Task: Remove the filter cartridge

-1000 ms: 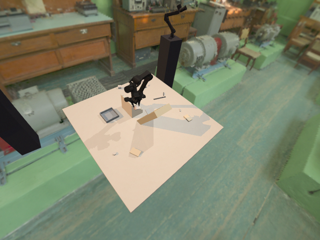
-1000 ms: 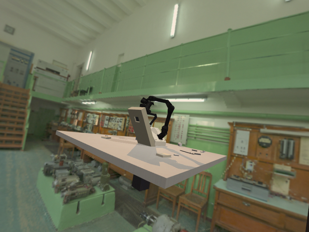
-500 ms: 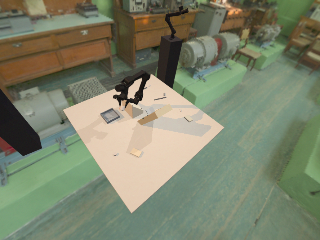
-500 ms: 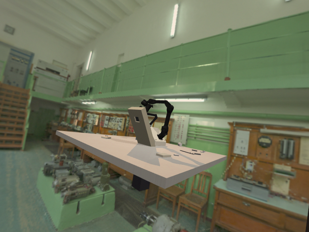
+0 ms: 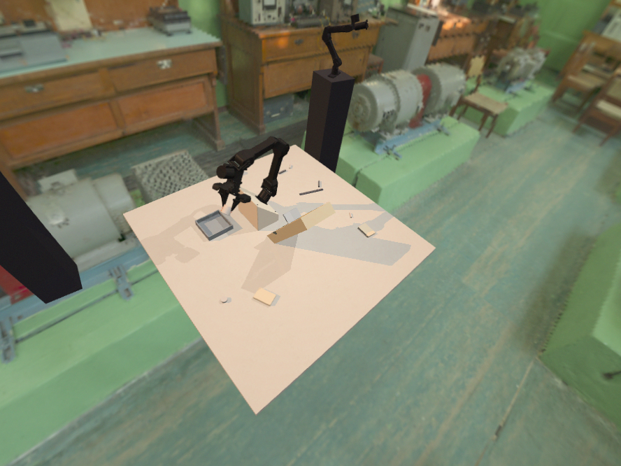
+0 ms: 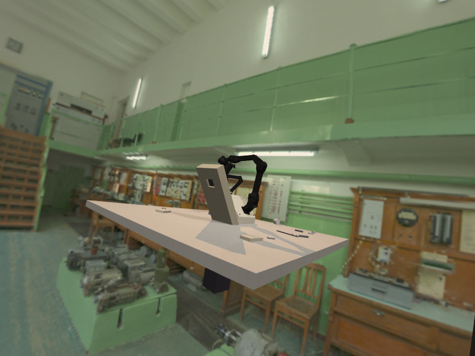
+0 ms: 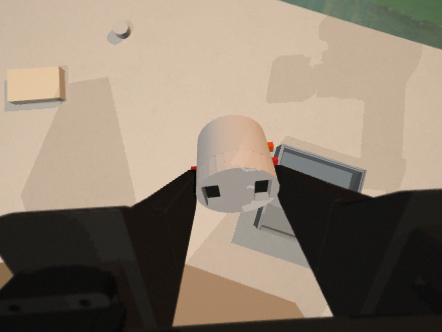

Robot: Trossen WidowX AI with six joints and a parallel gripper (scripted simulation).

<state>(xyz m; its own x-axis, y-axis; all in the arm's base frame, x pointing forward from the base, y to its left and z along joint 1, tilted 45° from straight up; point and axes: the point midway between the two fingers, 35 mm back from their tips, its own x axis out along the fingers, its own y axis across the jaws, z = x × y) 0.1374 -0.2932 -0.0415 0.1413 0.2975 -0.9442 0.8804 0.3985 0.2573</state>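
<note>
Right now my gripper tip is 240 mm above the dark tray, 150 mm past it and 40 mm to the left of it. Round my gripper tip: round filter cartridge: right at my gripper tip; tan service panel: 290 mm to the left, 200 mm ahead, 60 mm below; grey bracket: 290 mm to the left, 150 mm ahead, 80 mm below.
</note>
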